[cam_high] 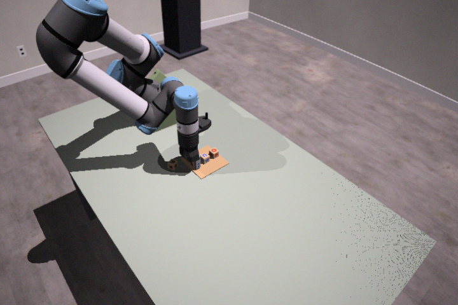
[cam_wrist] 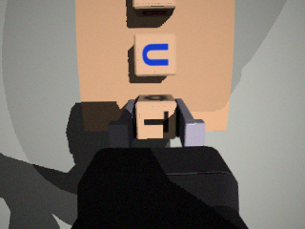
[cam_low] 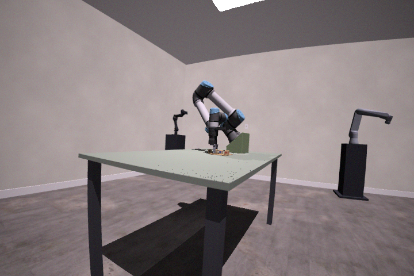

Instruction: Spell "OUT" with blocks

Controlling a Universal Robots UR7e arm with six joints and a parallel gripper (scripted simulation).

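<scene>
Now: the orange mat 50 mm to the left of my hand and 20 mm below it. Round my hand: block: 50 mm behind, 70 mm to the right, 10 mm below.
</scene>
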